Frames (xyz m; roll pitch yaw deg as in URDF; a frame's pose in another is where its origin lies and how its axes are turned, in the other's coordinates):
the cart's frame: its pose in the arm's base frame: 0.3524 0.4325 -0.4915 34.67 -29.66 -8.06
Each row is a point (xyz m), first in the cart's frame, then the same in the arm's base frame.
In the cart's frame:
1: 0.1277 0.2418 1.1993
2: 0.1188 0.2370 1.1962
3: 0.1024 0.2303 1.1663
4: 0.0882 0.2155 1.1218
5: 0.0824 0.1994 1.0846
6: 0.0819 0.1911 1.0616
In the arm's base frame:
1: -0.1562 0.0163 0.5483
2: -0.1615 0.0149 0.5393
3: -0.1601 0.0263 0.5065
4: -0.1484 0.0379 0.4604
5: -0.1328 0.0437 0.4230
6: -0.1208 0.0483 0.4022

